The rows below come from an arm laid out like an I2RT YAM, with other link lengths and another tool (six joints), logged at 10 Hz.
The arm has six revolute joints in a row. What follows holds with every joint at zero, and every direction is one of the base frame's. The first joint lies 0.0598 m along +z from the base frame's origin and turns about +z. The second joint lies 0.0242 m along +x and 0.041 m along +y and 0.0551 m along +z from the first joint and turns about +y. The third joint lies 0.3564 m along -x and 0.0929 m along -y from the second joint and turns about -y. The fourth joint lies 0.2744 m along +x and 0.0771 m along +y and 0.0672 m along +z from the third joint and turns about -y. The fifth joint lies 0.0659 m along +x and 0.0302 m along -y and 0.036 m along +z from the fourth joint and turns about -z. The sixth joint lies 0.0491 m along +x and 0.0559 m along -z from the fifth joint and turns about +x. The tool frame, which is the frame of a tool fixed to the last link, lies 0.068 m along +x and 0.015 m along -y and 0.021 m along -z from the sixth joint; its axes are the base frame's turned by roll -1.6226, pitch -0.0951 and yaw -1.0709 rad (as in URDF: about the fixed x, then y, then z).
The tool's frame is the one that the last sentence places.
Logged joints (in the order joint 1, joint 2, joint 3, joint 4, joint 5, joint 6), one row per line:
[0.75 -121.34 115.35 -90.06 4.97 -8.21]
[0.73 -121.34 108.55 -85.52 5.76 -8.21]
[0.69 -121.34 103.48 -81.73 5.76 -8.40]
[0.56 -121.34 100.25 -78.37 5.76 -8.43]
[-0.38 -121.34 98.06 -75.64 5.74 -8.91]
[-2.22 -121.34 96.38 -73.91 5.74 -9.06]
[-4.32 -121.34 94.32 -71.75 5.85 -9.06]
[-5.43 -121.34 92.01 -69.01 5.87 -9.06]
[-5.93 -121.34 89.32 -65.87 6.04 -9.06]
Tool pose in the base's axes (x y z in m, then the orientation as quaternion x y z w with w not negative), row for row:
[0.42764 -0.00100 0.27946 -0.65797 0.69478 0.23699 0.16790]
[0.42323 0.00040 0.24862 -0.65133 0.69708 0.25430 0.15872]
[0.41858 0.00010 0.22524 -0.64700 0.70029 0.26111 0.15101]
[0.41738 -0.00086 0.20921 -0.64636 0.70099 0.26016 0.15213]
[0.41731 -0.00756 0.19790 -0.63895 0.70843 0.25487 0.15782]
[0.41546 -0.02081 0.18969 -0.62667 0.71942 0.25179 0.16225]
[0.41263 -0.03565 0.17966 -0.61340 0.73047 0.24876 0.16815]
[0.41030 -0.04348 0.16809 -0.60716 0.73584 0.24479 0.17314]
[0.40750 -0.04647 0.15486 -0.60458 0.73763 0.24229 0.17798]
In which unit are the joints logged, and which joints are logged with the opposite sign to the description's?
The joints are logged in degrees. Opposite sign: joint 2, joint 5, joint 6.
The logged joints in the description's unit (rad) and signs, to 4 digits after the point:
[0.0131 2.1178 2.0132 -1.5718 -0.0867 0.1433]
[0.0127 2.1178 1.8946 -1.4926 -0.1005 0.1433]
[0.0120 2.1178 1.8061 -1.4265 -0.1005 0.1466]
[0.0098 2.1178 1.7497 -1.3678 -0.1005 0.1471]
[-0.0066 2.1178 1.7115 -1.3202 -0.1002 0.1555]
[-0.0387 2.1178 1.6821 -1.2900 -0.1002 0.1581]
[-0.0754 2.1178 1.6462 -1.2523 -0.1021 0.1581]
[-0.0948 2.1178 1.6059 -1.2045 -0.1025 0.1581]
[-0.1035 2.1178 1.5589 -1.1496 -0.1054 0.1581]

